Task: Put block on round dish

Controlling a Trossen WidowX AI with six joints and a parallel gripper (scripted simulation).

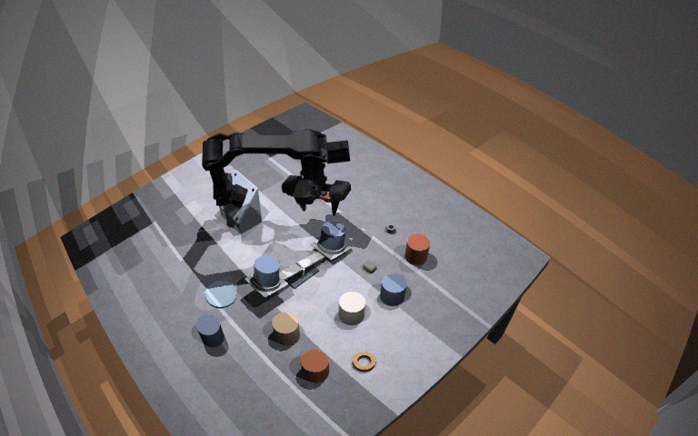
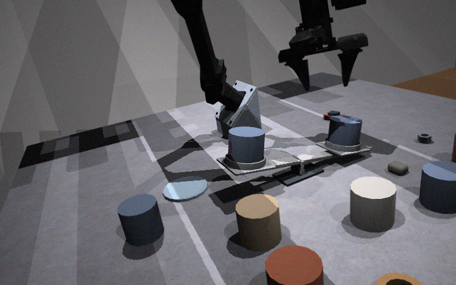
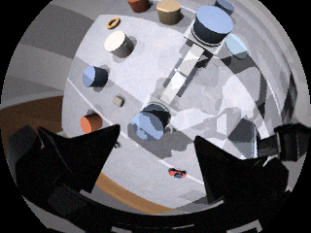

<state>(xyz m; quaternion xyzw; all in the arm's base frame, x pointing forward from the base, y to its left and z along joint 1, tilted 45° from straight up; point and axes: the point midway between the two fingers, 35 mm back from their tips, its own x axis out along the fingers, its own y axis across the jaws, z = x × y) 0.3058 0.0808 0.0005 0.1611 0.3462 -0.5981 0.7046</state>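
My gripper tip is 2 cm short of the grey block, 3 cm to the right of it and 13 cm above it. The rest, counted from my gripper tip: white cup (20 cm ahead, 12 cm to the right, 13 cm below); then dark lump (15 cm ahead, 5 cm to the left, 16 cm below); then small nut (11 cm ahead, 22 cm to the left, 16 cm below).
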